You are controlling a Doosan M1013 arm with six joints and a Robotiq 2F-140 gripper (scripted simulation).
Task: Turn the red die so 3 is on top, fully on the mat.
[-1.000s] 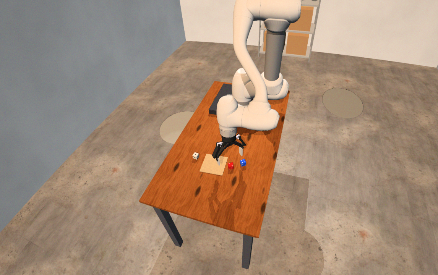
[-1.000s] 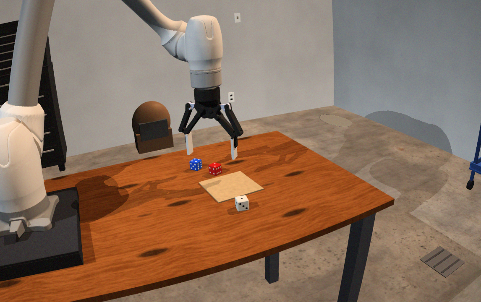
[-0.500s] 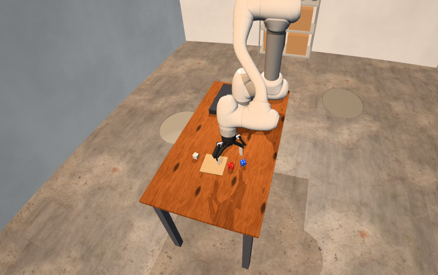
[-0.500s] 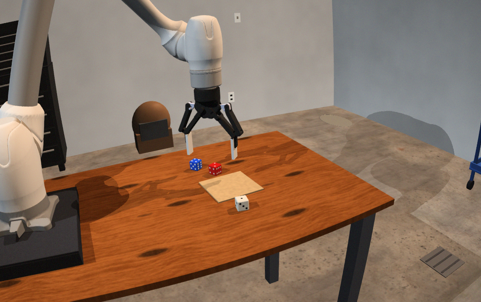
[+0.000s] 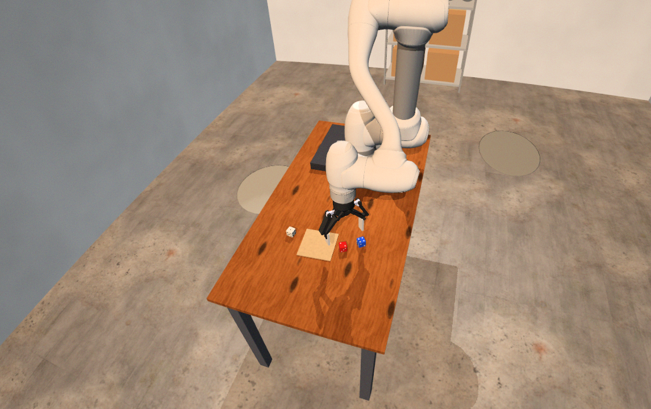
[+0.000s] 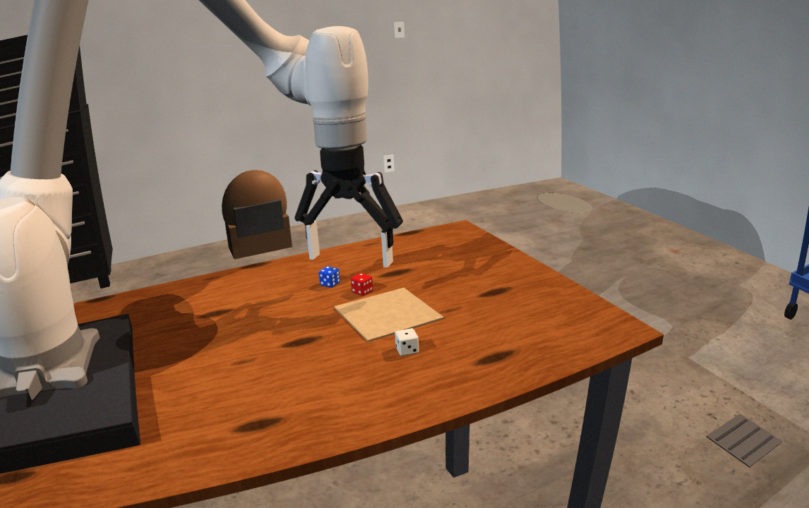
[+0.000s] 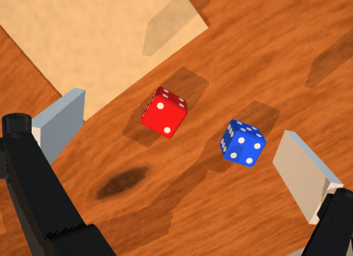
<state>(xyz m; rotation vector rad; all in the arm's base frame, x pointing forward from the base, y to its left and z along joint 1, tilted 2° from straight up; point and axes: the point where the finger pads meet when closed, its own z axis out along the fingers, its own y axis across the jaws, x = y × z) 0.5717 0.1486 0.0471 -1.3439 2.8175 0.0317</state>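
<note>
My hand is 2 cm short of the red die and 6 cm above it. Also, from my hand: tan mat 3 cm ahead, 11 cm to the right, 7 cm below; then white die 2 cm ahead, 23 cm to the right, 6 cm below; then blue die 3 cm behind, 6 cm to the left, 6 cm below.
</note>
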